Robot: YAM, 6 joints.
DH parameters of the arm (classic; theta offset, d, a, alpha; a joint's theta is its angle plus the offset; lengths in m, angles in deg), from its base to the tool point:
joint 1: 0 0.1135 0.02 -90
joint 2: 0 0 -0.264 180
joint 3: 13.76 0 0.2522 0
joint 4: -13.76 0 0.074 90
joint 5: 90 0 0 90
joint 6: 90 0.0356 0 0
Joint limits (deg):
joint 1: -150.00..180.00
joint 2: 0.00..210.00
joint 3: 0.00..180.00
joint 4: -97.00..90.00
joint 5: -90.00..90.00
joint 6: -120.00..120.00
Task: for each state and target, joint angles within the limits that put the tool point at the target. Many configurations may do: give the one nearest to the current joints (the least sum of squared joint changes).
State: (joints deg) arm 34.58 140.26 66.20 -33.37 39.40 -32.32
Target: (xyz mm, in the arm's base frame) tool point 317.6 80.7 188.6
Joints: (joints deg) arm 18.54 100.74 66.90 -44.20 43.39 -32.32
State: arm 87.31 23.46 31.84 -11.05 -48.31 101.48
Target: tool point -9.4 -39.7 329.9
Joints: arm 116.17 0.00 49.24 -54.09 -46.79 101.48
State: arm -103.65 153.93 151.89 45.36 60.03 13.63
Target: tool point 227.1 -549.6 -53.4
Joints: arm -64.77 186.04 141.76 37.63 54.18 13.63
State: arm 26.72 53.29 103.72 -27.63 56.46 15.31
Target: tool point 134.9 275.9 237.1
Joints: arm 69.06 88.70 62.31 -35.37 50.33 15.31
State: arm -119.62 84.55 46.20 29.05 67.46 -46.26
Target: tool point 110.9 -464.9 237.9
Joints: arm -73.02 119.78 83.22 32.27 56.45 -46.26
